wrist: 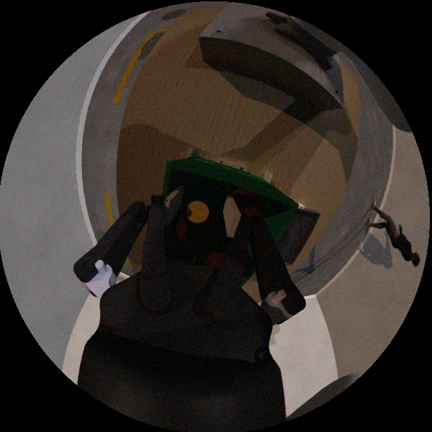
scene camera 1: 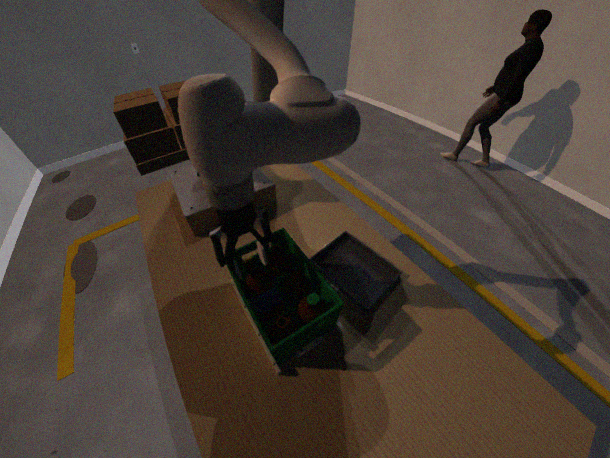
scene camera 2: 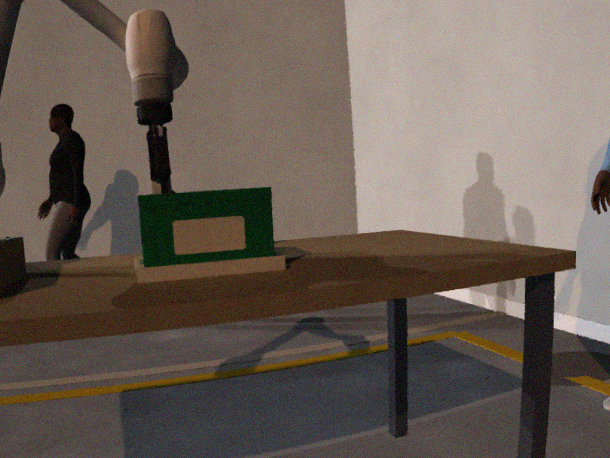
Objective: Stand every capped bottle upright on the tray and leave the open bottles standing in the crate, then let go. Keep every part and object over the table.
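Places are measured from the arm's base along level axes (x ahead, y left, z up), in metres.
Pixels of known places: gripper, fingertip midpoint: (scene camera 1: 251,268).
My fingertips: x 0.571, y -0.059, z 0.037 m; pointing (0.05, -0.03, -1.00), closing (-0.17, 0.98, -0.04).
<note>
Ahead of a thing's pixels: the offset from my fingertips to its middle. "*": to the spot under its first point. Level surfaces: height alone.
The green crate {dx +0.082, dy +0.047, dz -0.048 m} (scene camera 1: 306,334) (scene camera 2: 210,202) (wrist: 215,168) holds several dark, hard-to-tell bottles. One with a green cap {dx +0.162, dy +0.100, dz -0.050 m} (scene camera 1: 313,299) stands near its front right corner. An orange ring-like top {* dx +0.178, dy +0.018, dz +0.027 m} (scene camera 1: 283,320) is near the front wall; whether it is capped is unclear. A round orange top (wrist: 198,212) shows between the fingers in the wrist view, below them. My gripper (scene camera 1: 242,260) (scene camera 2: 162,189) (wrist: 203,198) is partly open and empty, fingertips about rim height over the crate's back end. The dark grey tray {* dx +0.089, dy +0.319, dz -0.130 m} (scene camera 1: 357,272) (wrist: 303,235) lies beside the crate, with no bottle visible on it.
The wooden table {dz -0.135 m} (scene camera 1: 250,405) (scene camera 2: 400,242) (wrist: 165,110) carries everything. A grey-topped base block (scene camera 1: 192,195) (wrist: 260,55) stands behind the crate. A pale strip {* dx +0.088, dy -0.057, dz -0.120 m} (scene camera 2: 210,269) runs along the crate's foot. A person (scene camera 1: 515,75) (scene camera 2: 67,165) (wrist: 397,237) stands on the floor away from the table.
</note>
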